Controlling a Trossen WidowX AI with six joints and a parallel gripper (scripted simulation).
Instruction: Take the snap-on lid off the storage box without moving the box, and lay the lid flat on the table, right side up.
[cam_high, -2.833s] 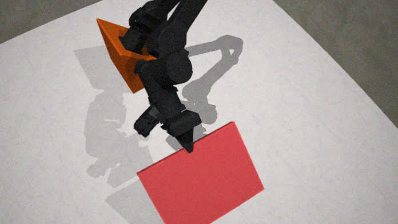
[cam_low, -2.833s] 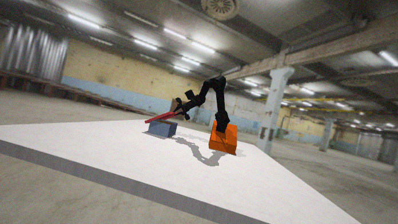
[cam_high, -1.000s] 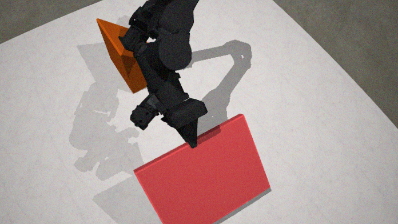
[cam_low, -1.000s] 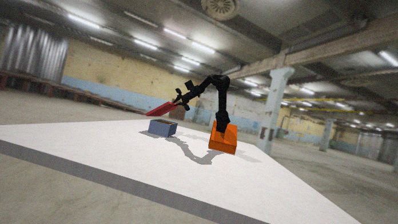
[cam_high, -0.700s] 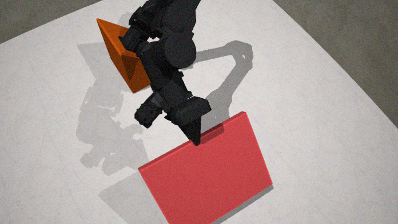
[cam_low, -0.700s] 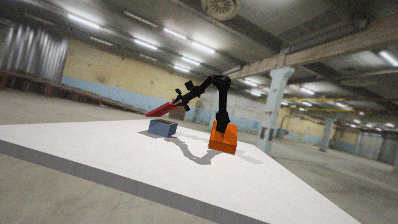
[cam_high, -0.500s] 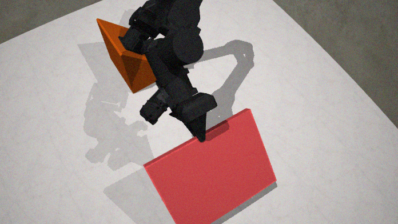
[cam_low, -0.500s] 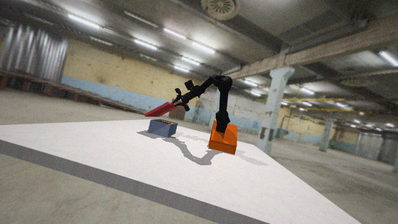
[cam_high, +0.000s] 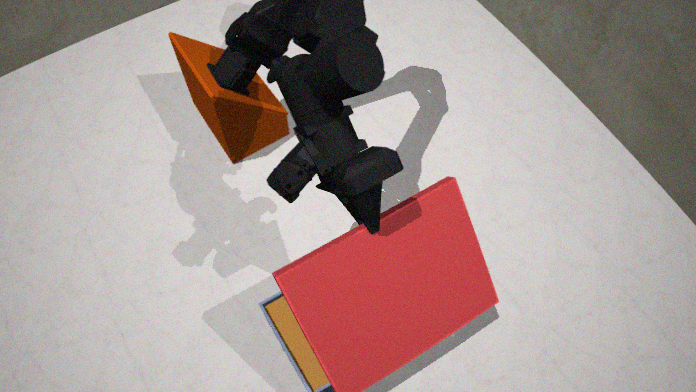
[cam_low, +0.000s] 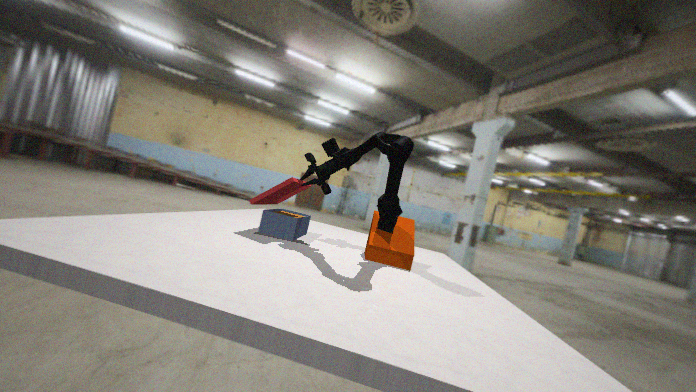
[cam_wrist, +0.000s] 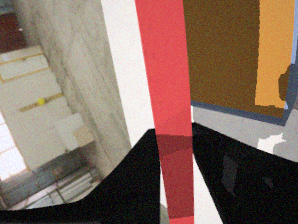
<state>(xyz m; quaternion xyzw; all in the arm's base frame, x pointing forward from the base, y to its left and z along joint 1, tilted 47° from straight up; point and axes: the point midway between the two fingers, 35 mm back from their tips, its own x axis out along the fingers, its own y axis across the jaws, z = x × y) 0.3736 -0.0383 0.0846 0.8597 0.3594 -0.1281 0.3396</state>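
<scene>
My gripper tip is now 70 mm short of the red lid and 50 mm above it. The rest, counted from my gripper tip: storage box (40 mm ahead, 50 mm to the right, 190 mm below).
</scene>
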